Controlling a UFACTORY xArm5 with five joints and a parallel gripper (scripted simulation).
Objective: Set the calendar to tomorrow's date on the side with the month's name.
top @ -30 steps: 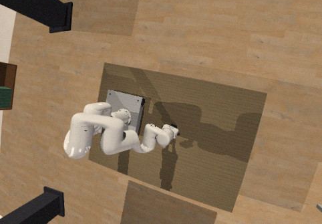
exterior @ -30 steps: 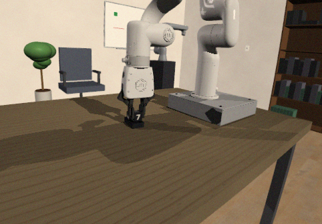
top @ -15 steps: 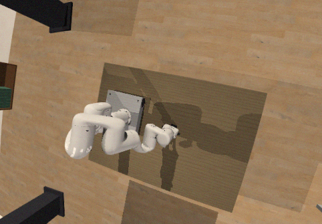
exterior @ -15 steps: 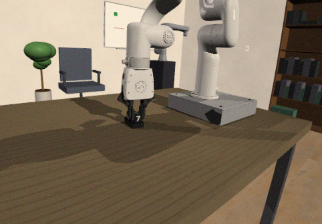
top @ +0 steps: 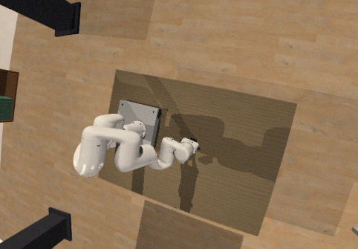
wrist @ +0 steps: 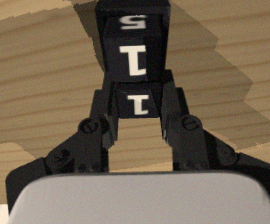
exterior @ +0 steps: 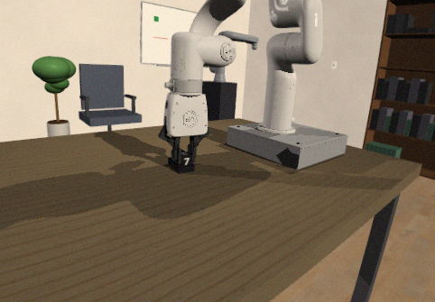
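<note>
My gripper is now 30 mm above the dark calendar tray and 20 mm to the left of it.
</note>
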